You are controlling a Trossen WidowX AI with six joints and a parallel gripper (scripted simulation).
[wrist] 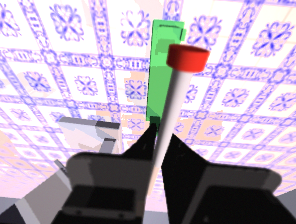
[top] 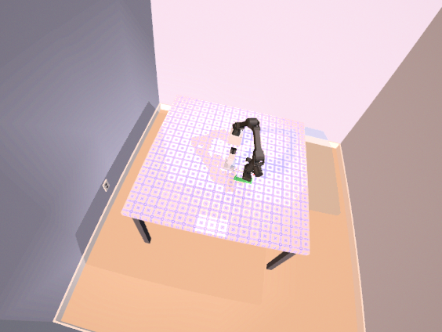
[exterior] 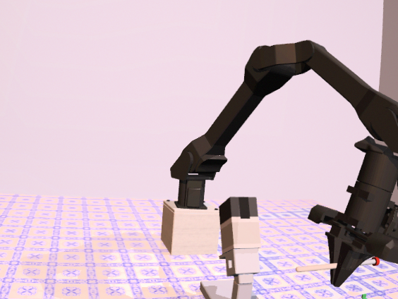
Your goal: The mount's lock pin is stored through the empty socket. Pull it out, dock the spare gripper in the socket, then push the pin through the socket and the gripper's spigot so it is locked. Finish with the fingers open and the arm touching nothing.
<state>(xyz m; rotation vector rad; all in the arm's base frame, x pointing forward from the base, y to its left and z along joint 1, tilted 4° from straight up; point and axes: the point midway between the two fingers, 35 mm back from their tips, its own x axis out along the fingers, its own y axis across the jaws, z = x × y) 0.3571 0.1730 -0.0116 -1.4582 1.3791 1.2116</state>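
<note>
My gripper tip is 50 mm above the green pin holder and 10 mm to the right of it. Round my gripper tip: spare gripper: 130 mm to the right, 100 mm behind, 50 mm above; grey-blue mount: 120 mm to the right, 90 mm behind, 20 mm below.
</note>
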